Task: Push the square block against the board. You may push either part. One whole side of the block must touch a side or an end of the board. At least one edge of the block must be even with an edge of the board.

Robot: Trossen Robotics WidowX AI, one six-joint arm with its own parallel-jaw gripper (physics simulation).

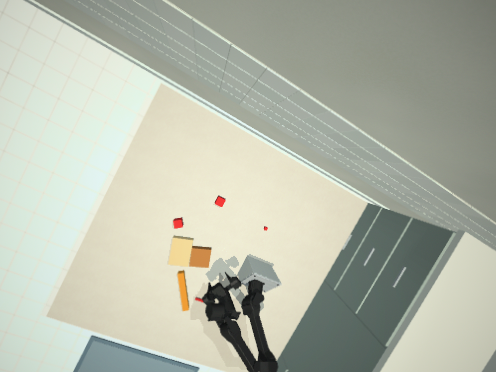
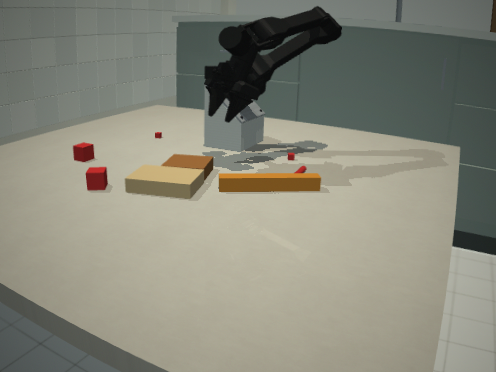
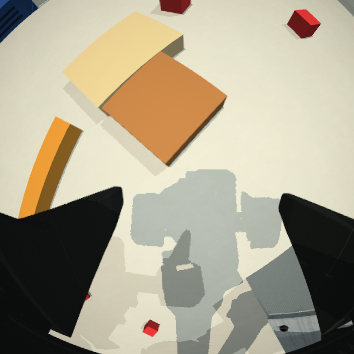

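Pixels of known places: gripper, between the fingertips: [image 1: 217, 277] [image 2: 218, 118] [image 3: 204, 198]; arm's base, origin of its link: [image 1: 256, 282].
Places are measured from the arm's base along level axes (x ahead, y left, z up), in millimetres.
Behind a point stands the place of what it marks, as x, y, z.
Note:
The brown square block [image 1: 200, 257] @[295, 50, -106] [image 2: 189, 162] @[300, 64, -106] [image 3: 165, 107] @[282, 55, -106] lies flat with one whole side against a long side of the pale yellow board [image 1: 180, 251] @[401, 67, -106] [image 2: 165, 175] @[406, 79, -106] [image 3: 122, 55] @[381, 69, -106]. No gap shows between them. One edge of the block looks about even with the board's short end nearer the orange bar; at the other end the board reaches past the block. My gripper [image 1: 218, 280] @[188, 68, -21] [image 2: 220, 118] @[188, 68, -21] [image 3: 204, 198] @[188, 68, -21] is open and empty. It hangs above the table, beside the block and apart from both parts.
An orange bar [image 1: 183, 291] @[279, 258, -107] [image 2: 270, 183] @[291, 272, -119] [image 3: 42, 165] @[303, 225, -107] lies near the board. Two red cubes [image 1: 178, 223] @[482, -63, -98] [image 1: 220, 201] @[357, -261, -98] stand beyond the parts. A small red cube [image 1: 265, 228] @[62, -245, -123] [image 2: 158, 135] @[65, -239, -128], a red stick [image 1: 199, 300] @[172, 280, -124] [image 2: 300, 170] @[152, 282, -125] and a grey box [image 1: 260, 272] @[21, -64, 17] [image 2: 225, 132] @[61, 10, -87] are also there.

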